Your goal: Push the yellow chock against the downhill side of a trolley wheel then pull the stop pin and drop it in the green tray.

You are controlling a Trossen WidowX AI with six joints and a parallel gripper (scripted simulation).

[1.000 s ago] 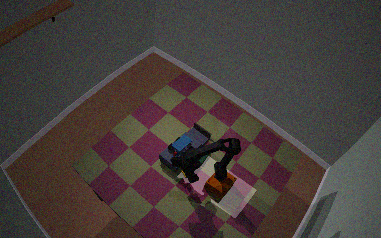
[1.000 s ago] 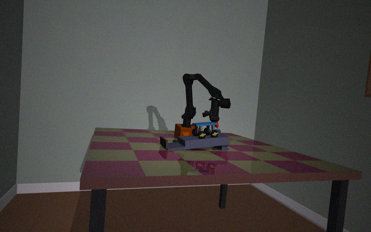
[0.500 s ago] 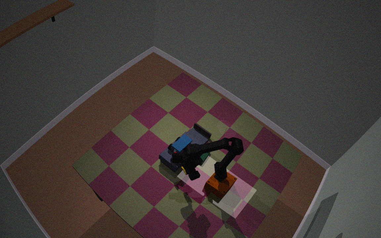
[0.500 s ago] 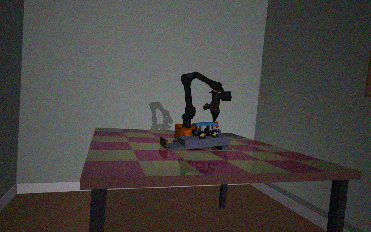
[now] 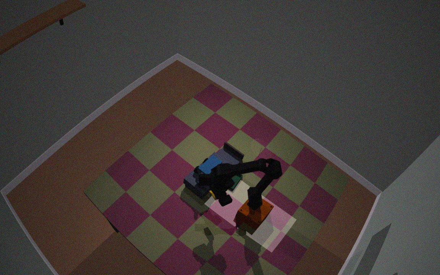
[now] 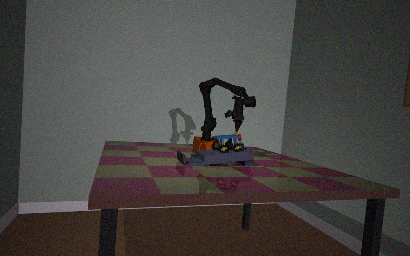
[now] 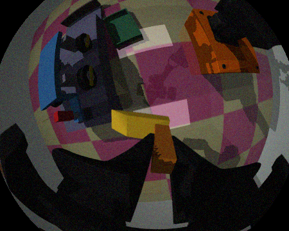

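Right now my gripper tip is 2 cm short of the yellow chock, 1 cm to the left of it and 1 cm above it. Round my gripper tip: green tray: 7 cm ahead, 22 cm to the right, 18 cm below; red-headed stop pin: 14 cm ahead, 2 cm to the right, 5 cm below; blue-topped trolley: 18 cm ahead, 11 cm to the right, 6 cm below.
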